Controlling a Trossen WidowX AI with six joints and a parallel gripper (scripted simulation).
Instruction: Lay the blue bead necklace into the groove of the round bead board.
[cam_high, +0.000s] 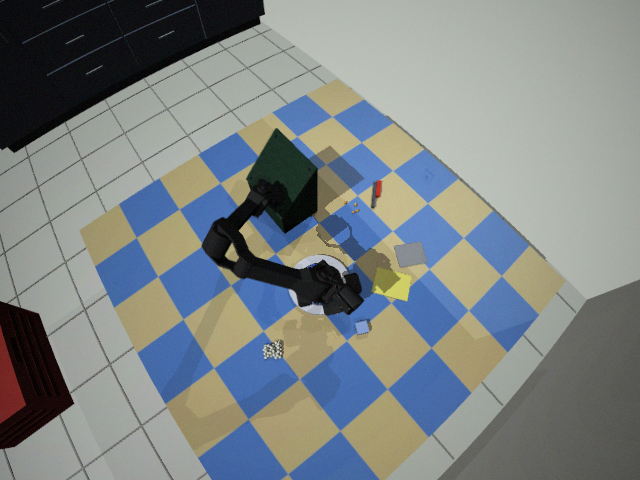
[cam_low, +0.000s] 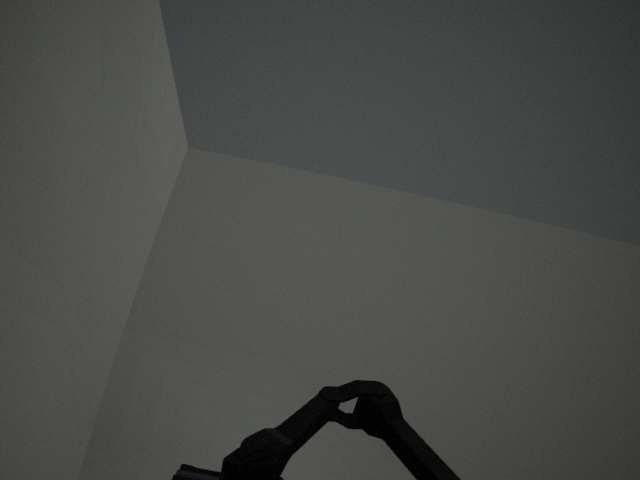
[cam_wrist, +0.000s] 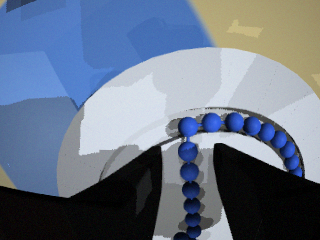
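Now: the round white bead board 50 mm behind my gripper tip and 10 mm below it. Round my gripper tip: small blue cube: 140 mm ahead, 40 mm to the left, 10 mm below; then grey square: 330 mm to the left, 20 mm below, 20 mm ahead; then yellow pad: 210 mm to the left, 70 mm ahead, 20 mm below.
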